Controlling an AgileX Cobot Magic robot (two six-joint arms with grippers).
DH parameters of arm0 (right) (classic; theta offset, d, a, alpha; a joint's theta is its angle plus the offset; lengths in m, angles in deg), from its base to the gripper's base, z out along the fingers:
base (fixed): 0 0 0 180
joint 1: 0 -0.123 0 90
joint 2: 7.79 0 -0.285 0
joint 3: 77.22 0 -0.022 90
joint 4: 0 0.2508 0 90
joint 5: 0 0 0.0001 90
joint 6: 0 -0.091 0 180
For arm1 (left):
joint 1: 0 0.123 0 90
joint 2: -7.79 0 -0.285 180
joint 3: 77.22 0 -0.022 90
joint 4: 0 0.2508 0 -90
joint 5: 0 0 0.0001 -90
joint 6: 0 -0.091 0 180
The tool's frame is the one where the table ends.
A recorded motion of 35 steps. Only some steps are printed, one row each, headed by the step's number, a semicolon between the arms.
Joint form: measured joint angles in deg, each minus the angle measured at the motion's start. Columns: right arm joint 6, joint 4, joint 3, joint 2, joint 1, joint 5; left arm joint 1, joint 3, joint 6, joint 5, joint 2, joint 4.
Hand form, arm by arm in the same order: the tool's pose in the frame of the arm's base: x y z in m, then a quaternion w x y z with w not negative. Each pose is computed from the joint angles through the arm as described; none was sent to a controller.
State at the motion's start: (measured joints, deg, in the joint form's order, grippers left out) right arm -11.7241 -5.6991 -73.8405 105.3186 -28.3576 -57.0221; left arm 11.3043 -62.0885 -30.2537 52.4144 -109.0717 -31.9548
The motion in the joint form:
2: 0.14 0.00 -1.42 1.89 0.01 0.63; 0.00 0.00 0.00 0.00 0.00 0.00
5: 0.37 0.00 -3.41 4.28 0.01 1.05; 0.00 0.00 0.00 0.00 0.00 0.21
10: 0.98 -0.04 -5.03 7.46 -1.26 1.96; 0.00 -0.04 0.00 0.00 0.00 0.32
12: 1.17 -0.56 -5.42 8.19 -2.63 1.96; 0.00 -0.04 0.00 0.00 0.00 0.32
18: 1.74 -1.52 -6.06 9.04 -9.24 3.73; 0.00 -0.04 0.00 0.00 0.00 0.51
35: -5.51 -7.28 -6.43 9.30 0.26 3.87; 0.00 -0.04 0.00 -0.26 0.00 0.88
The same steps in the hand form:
2: 0.3244 0.1665 0.1971 0.06910 -0.17014 0.98278 -0.02057; 0.3312 0.0273 0.1432 0.04047 -0.01562 0.97655 -0.21087
5: 0.3332 0.1713 0.1903 0.06916 -0.17242 0.98238 -0.02048; 0.3311 0.0275 0.1431 0.03997 -0.01442 0.97686 -0.20961
10: 0.3382 0.1836 0.1762 0.06388 -0.18964 0.97953 -0.02179; 0.3312 0.0276 0.1432 0.04005 -0.01372 0.97702 -0.20889
12: 0.3357 0.1921 0.1730 0.06266 -0.20544 0.97632 -0.02570; 0.3312 0.0276 0.1432 0.04005 -0.01372 0.97702 -0.20889
18: 0.3166 0.2322 0.1703 0.07894 -0.27108 0.95904 -0.02285; 0.3310 0.0278 0.1431 0.03960 -0.01264 0.97730 -0.20774
35: 0.3560 0.1715 0.1712 0.09637 -0.15530 0.98118 -0.06236; 0.3312 0.0283 0.1429 0.04062 -0.01098 0.97799 -0.20438

